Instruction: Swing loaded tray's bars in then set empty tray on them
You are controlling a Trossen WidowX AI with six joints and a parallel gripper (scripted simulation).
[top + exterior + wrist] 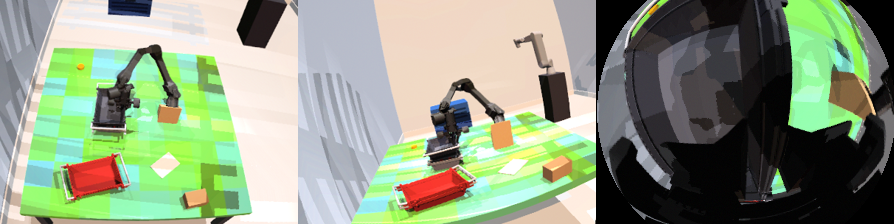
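Right now the dark tray is 8 cm ahead of my gripper tip and 3 cm above it. Also, from my gripper tip: white sheet (25 cm behind, 32 cm to the left, 8 cm below); then tan box (40 cm behind, 55 cm to the left, 5 cm below); then small orange disc (31 cm ahead, 44 cm to the right, 7 cm below).
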